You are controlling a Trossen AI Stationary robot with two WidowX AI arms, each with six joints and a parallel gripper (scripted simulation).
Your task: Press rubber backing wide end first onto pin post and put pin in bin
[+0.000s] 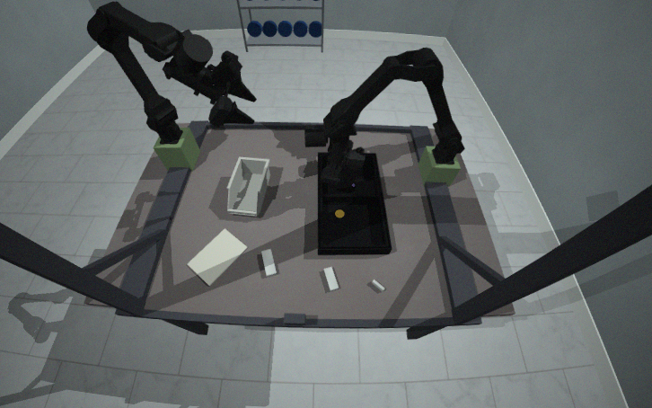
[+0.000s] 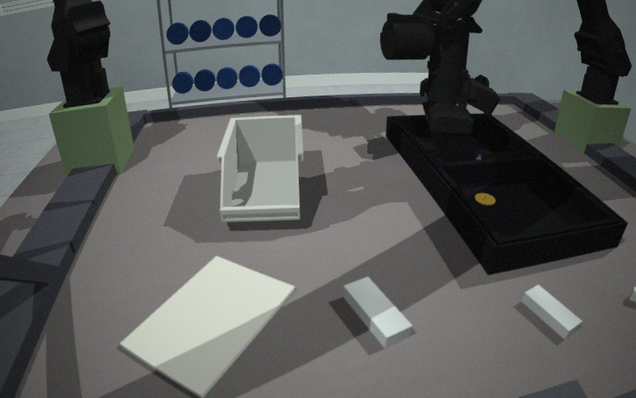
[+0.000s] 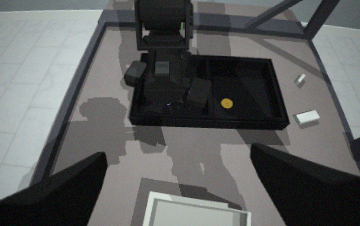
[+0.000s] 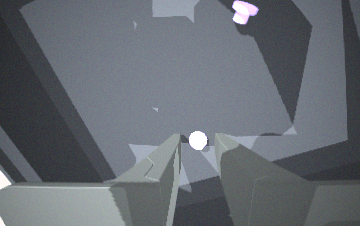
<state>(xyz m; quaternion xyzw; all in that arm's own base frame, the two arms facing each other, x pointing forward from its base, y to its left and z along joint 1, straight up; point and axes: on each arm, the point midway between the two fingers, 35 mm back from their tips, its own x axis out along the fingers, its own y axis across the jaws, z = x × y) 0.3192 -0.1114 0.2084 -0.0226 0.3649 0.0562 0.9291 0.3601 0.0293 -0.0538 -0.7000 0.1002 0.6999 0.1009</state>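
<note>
Right now my right hand is 150 mm past the yellow pin, 20 mm to the left of it and 30 mm above it. Round my right hand: cream flat plate 320 mm behind, 330 mm to the left, 40 mm below; then black tray 100 mm behind, 50 mm to the right, 20 mm below; then white bin 90 mm behind, 280 mm to the left.
</note>
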